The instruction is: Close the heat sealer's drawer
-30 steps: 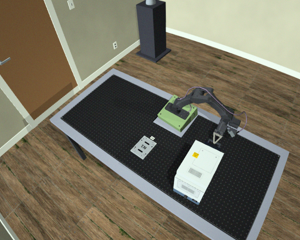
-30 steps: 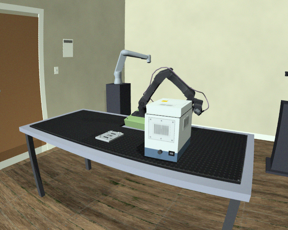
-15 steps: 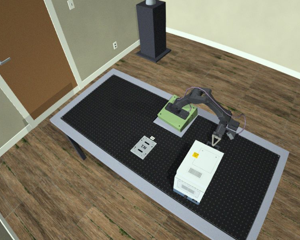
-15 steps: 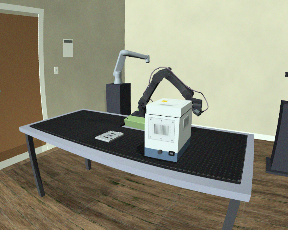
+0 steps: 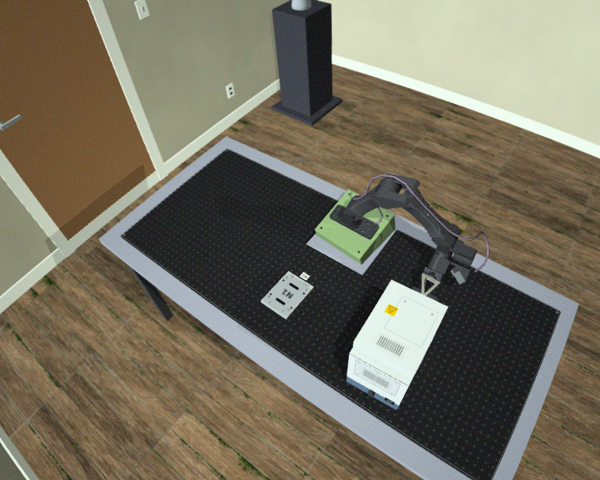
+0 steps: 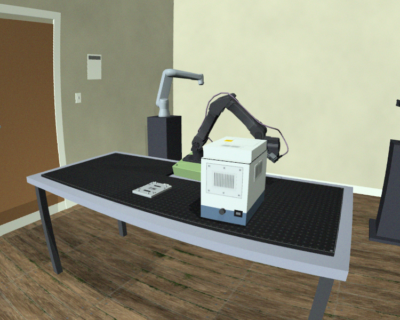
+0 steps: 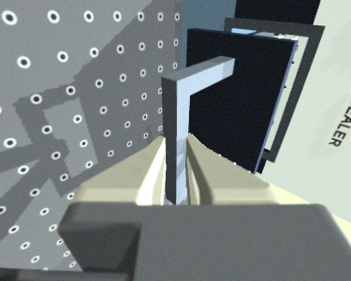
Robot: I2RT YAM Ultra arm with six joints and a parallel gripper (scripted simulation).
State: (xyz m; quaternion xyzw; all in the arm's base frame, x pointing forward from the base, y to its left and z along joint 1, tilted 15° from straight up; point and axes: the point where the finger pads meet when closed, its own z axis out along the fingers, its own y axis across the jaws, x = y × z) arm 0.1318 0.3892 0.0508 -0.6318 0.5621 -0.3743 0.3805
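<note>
Now: the sealer drawer 11 cm ahead of my hand, 1 cm to the left of it and 1 cm below it.
</note>
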